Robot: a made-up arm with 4 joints.
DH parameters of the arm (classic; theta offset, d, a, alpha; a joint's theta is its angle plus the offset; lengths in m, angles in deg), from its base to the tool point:
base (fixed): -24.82 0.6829 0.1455 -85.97
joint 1: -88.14 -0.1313 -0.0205 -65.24
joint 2: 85.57 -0.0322 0.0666 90
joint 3: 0 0.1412 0.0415 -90
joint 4: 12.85 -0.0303 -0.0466 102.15
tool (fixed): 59.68 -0.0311 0 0
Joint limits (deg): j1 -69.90..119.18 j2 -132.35..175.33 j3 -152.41..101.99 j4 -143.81..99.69
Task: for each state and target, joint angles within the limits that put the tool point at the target. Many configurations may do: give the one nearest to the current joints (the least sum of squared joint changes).
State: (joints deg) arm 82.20 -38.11 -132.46 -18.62
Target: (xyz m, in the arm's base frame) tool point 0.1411 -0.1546 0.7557
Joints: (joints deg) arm 55.41 -53.40 -127.45 -11.80
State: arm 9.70 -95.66 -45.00 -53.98
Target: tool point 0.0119 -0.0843 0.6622
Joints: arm -24.16 -92.46 -66.40 -52.12
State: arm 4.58 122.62 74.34 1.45
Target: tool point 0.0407 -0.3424 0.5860
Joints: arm -12.13 85.11 74.75 29.22
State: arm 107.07 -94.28 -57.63 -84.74
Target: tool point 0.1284 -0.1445 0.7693
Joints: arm 99.93 -95.53 -77.81 -52.93
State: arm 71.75 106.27 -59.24 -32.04
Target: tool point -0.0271 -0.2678 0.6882
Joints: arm 90.24 77.68 -52.58 -57.53
